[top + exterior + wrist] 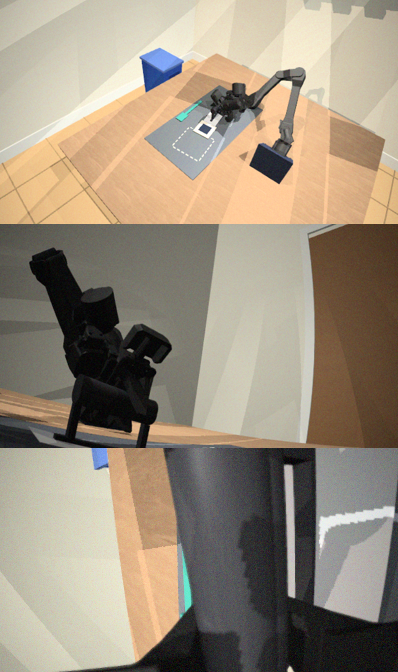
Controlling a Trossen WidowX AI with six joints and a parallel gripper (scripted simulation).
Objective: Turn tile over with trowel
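My gripper tip is 3 cm past the grey mat, 6 cm to the right of it and 8 cm above it. The rest, counted from my gripper tip: white tile: 5 cm behind, 11 cm to the left, 5 cm below; then teal flat tool: 10 cm ahead, 9 cm to the left, 5 cm below; then small trowel: 2 cm behind, 1 cm below.
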